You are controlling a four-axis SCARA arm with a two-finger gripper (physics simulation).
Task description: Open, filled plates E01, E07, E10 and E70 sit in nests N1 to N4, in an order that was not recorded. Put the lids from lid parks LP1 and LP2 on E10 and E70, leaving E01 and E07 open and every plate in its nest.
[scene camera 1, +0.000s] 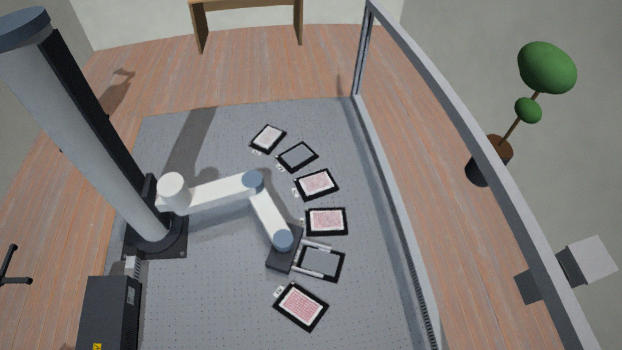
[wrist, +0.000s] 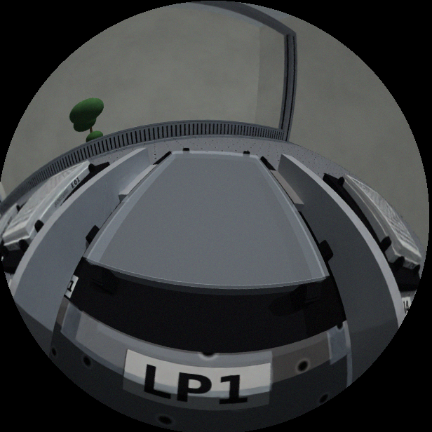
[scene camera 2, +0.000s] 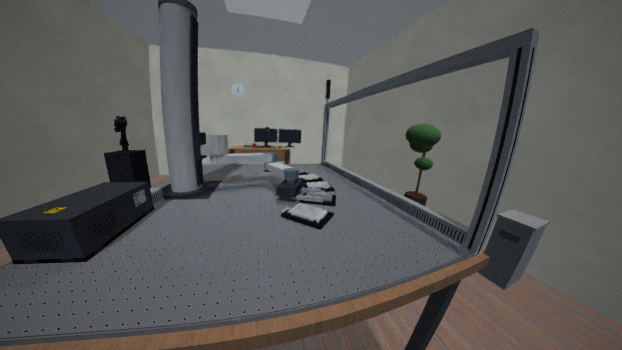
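Pixels of known places: gripper, fingertip midpoint: (scene camera 1: 327,262) (scene camera 2: 323,195); arm's base, link origin: (scene camera 1: 157,227) (scene camera 2: 188,191).
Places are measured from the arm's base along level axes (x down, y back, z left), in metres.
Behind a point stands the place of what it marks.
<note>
My gripper (scene camera 1: 326,262) {z -0.229, x -0.034, y -0.685 m} (wrist: 213,157) is low over lid park LP1 (scene camera 1: 340,266) {z -0.247, x -0.023, y -0.734 m} (wrist: 215,320), shut on the grey lid (scene camera 1: 318,261) {z -0.218, x -0.031, y -0.655 m} (wrist: 200,225); its pads lie against both long sides. The lid appears level and low in the park. Plate E01 (scene camera 1: 326,220) {z -0.054, x -0.033, y -0.714 m} (wrist: 42,205), its mark readable in the wrist view, sits open in the nest left of LP1. Another open plate (scene camera 1: 301,304) {z -0.371, x -0.033, y -0.571 m} (scene camera 2: 306,213) {z -0.394, x -0.035, y -0.558 m} (wrist: 385,220) sits right of LP1. Two more open plates, a nearer one (scene camera 1: 316,183) {z 0.126, x -0.033, y -0.704 m} and a farther one (scene camera 1: 268,136) {z 0.421, x -0.039, y -0.518 m}, sit in nests; their marks are unreadable. The second lid (scene camera 1: 297,156) {z 0.286, x -0.030, y -0.643 m} lies in its park.
The arm's column (scene camera 1: 95,135) {z -0.036, x -0.589, y -0.066 m} (scene camera 2: 180,100) {z -0.067, x -0.453, y -0.034 m} stands at the left of the table. A dark controller box (scene camera 1: 107,310) {z -0.376, x -0.127, y 0.098 m} (scene camera 2: 80,217) {z -0.526, x -0.120, y 0.035 m} is beside it. A framed guard with a low rail (scene camera 1: 395,215) {z -0.071, x -0.025, y -1.007 m} (scene camera 2: 400,200) {z -0.387, x -0.050, y -1.004 m} runs along the right edge. The fingers pass close to both neighbouring nests.
</note>
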